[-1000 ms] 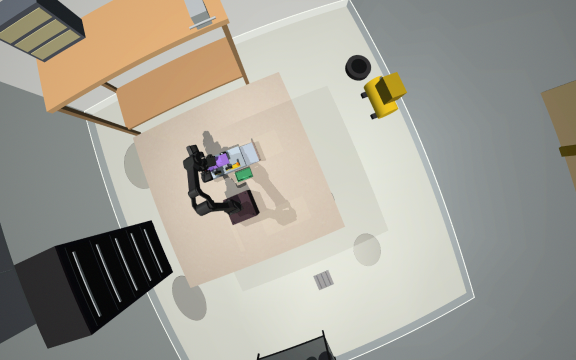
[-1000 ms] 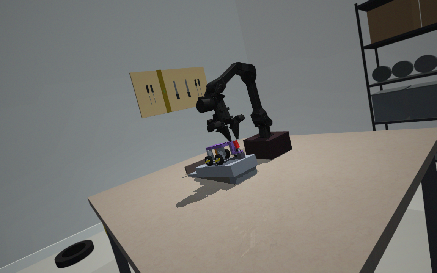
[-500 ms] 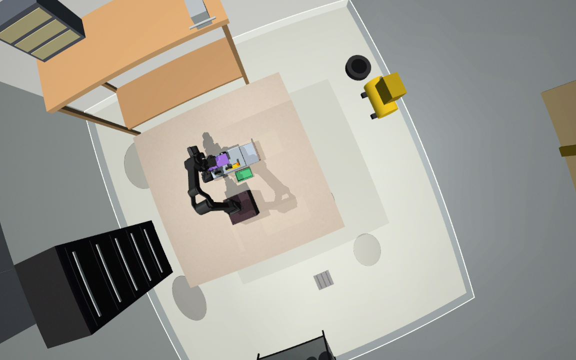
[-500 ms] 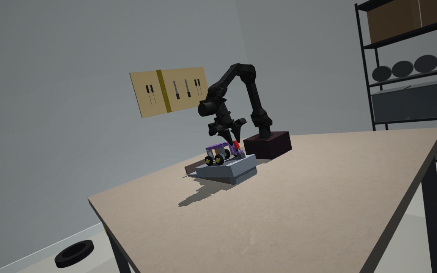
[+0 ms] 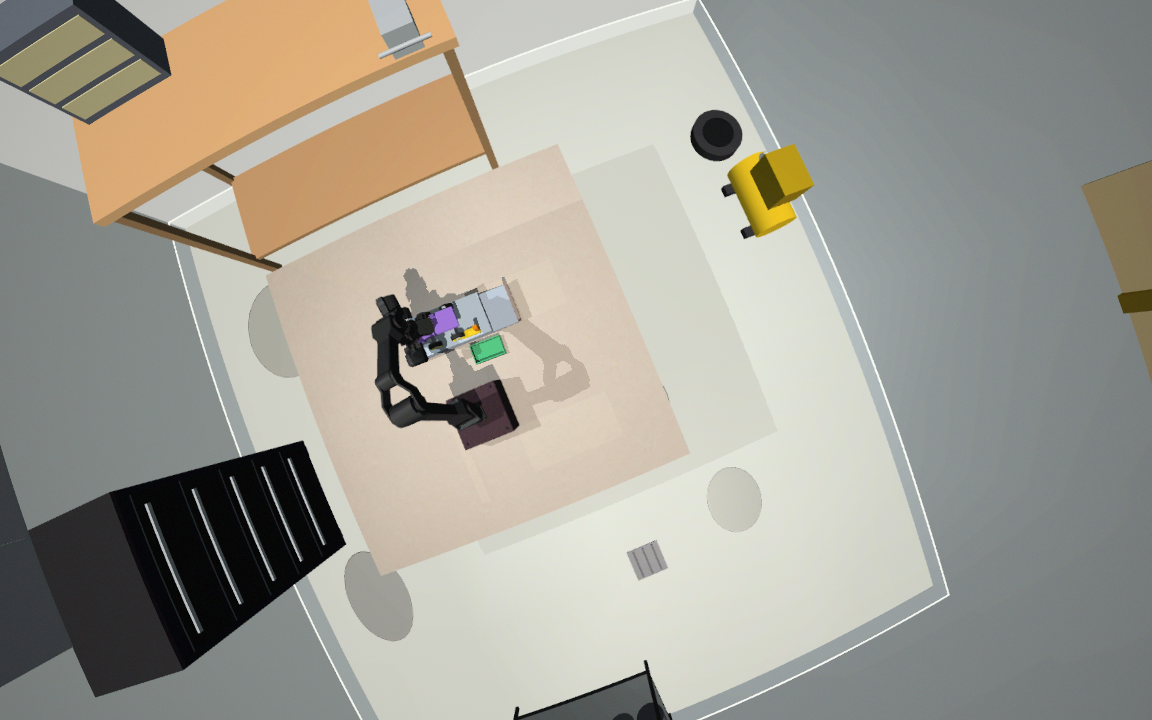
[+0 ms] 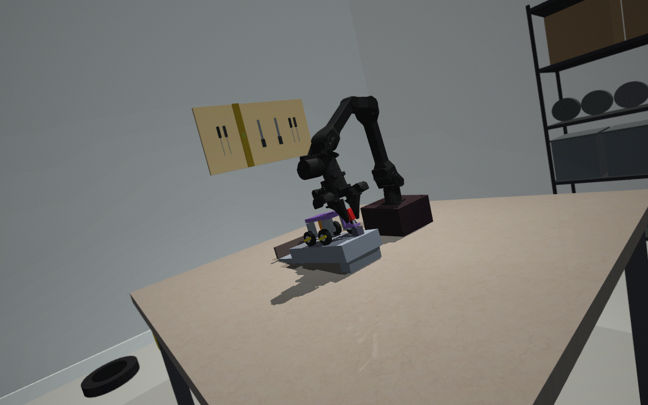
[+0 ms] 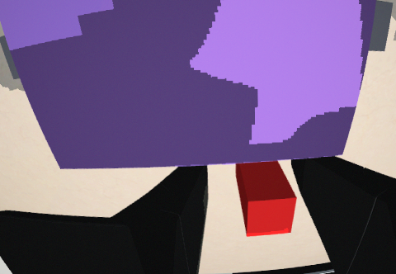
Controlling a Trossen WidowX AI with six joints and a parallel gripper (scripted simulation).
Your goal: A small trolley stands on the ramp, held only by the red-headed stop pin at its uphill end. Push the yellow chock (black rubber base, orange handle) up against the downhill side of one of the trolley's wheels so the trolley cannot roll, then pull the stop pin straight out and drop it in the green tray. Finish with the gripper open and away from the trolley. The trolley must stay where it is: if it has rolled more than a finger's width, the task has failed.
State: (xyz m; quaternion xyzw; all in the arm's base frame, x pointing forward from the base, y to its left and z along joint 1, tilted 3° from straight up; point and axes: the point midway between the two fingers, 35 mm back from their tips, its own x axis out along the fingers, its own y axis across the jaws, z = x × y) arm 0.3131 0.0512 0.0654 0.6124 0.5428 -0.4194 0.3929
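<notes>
Now: gripper tip right at the red-headed stop pin. Also, from my gripper tip: grey ramp (10 cm to the right, 8 cm below, 1 cm ahead); then purple trolley (10 cm to the right, 2 cm below, 1 cm ahead); then yellow chock (18 cm to the right, 6 cm behind, 5 cm below).
</notes>
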